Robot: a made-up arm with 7 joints. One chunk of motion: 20 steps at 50 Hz.
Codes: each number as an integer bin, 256 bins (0 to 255) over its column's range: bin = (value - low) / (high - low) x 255, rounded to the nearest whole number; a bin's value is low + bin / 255 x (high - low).
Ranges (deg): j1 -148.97..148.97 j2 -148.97..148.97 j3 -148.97..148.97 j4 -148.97..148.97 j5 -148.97..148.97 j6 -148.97..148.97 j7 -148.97..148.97
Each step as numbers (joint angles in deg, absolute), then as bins.
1 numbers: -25.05 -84.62 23.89 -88.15 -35.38 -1.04 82.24
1 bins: 106 55 148 52 97 127 198
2 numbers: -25.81 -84.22 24.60 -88.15 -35.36 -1.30 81.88
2 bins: 105 55 149 52 97 126 198
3 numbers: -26.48 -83.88 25.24 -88.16 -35.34 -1.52 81.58
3 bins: 105 56 149 52 97 126 197
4 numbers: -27.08 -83.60 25.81 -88.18 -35.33 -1.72 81.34
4 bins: 104 56 150 52 97 126 197
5 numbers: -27.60 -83.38 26.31 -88.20 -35.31 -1.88 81.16
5 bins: 104 56 150 52 97 126 197
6 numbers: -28.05 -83.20 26.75 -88.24 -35.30 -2.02 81.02
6 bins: 103 56 150 52 97 126 197
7 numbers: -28.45 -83.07 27.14 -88.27 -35.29 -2.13 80.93
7 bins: 103 56 151 52 97 126 197
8 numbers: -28.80 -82.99 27.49 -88.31 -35.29 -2.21 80.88
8 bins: 103 56 151 52 97 126 197
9 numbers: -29.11 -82.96 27.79 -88.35 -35.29 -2.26 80.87
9 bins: 103 56 151 52 97 126 197
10 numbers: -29.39 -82.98 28.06 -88.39 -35.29 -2.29 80.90
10 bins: 102 56 152 52 97 126 197
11 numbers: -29.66 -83.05 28.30 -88.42 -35.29 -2.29 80.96
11 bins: 102 56 152 52 97 126 197
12 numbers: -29.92 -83.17 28.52 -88.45 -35.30 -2.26 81.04
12 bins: 102 56 152 52 97 126 197
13 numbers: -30.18 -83.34 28.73 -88.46 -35.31 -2.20 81.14
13 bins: 102 56 152 52 97 126 197
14 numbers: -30.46 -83.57 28.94 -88.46 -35.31 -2.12 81.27
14 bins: 101 56 152 52 97 126 197
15 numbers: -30.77 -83.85 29.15 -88.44 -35.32 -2.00 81.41
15 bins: 101 56 152 52 97 126 197
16 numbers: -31.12 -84.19 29.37 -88.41 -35.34 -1.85 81.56
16 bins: 101 55 153 52 97 126 197
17 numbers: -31.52 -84.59 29.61 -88.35 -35.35 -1.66 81.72
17 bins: 101 55 153 52 97 126 197
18 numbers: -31.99 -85.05 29.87 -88.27 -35.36 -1.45 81.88
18 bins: 100 55 153 52 97 126 198
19 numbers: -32.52 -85.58 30.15 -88.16 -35.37 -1.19 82.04
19 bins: 100 54 153 52 97 126 198
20 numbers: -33.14 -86.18 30.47 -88.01 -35.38 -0.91 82.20
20 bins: 99 54 154 52 97 127 198
